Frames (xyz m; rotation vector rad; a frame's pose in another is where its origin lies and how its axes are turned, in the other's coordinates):
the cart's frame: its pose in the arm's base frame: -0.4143 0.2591 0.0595 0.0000 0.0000 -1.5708
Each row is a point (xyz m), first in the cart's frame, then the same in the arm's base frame.
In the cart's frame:
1: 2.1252 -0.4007 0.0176
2: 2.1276 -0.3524 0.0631
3: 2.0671 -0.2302 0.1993
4: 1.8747 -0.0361 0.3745
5: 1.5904 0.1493 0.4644
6: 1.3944 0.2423 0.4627
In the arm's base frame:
1: -0.8150 -1.8661 0.0771
2: -0.7667 -1.8685 0.1226
3: -0.6445 -1.8080 0.2588
4: -0.4504 -1.6156 0.4340
5: -0.2650 -1.3313 0.5239
6: -0.1720 -1.1353 0.5222

